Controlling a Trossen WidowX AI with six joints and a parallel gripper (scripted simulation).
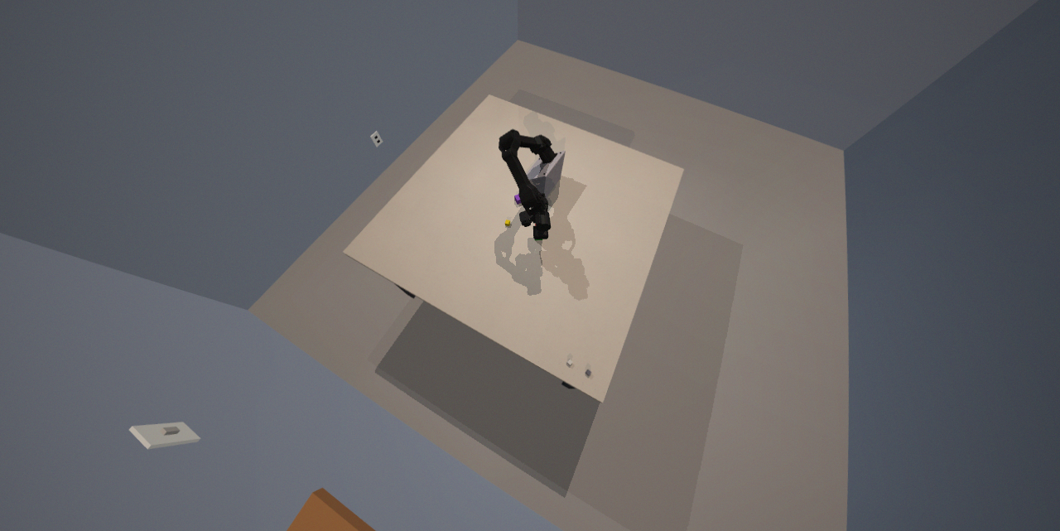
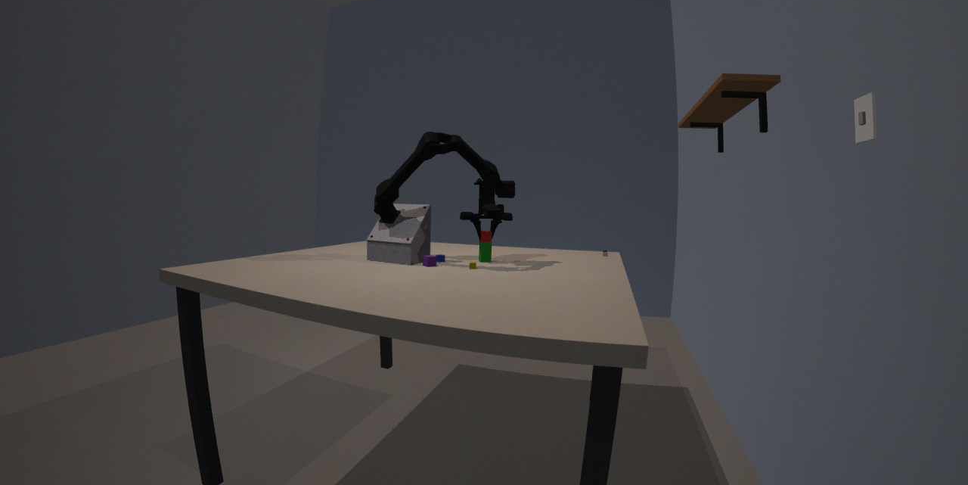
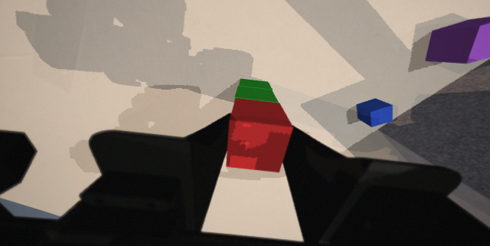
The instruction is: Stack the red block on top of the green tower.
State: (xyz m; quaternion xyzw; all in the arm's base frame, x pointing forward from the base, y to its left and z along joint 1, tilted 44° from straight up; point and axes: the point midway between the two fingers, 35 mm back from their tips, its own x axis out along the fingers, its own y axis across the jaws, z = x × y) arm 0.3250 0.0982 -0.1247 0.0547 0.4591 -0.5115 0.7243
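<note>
The red block is 1 cm above my gripper tip. Also, from my gripper tip: purple cube: 20 cm to the right, 12 cm behind, 7 cm below; then yellow cube: 16 cm to the right, 7 cm below, 3 cm ahead; then blue cube: 14 cm behind, 10 cm to the right, 7 cm below.
</note>
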